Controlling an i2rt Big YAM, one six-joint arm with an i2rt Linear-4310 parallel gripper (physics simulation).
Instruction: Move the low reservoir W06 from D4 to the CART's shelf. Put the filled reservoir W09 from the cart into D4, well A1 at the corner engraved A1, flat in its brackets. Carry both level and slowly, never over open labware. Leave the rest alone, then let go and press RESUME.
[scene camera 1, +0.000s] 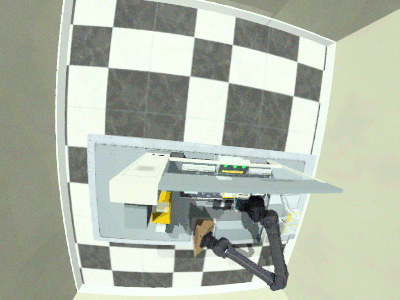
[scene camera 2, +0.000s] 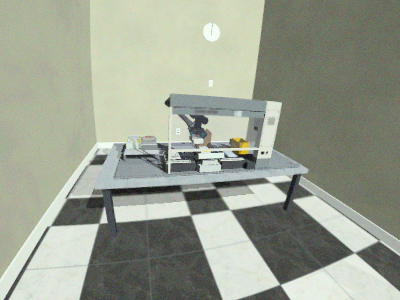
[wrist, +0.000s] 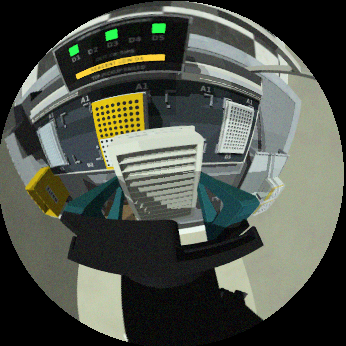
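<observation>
Visible in the scene are a cart shelf (wrist: 262, 166), a grey beam (scene camera 1: 169, 183) and the gripper (wrist: 160, 175).
</observation>
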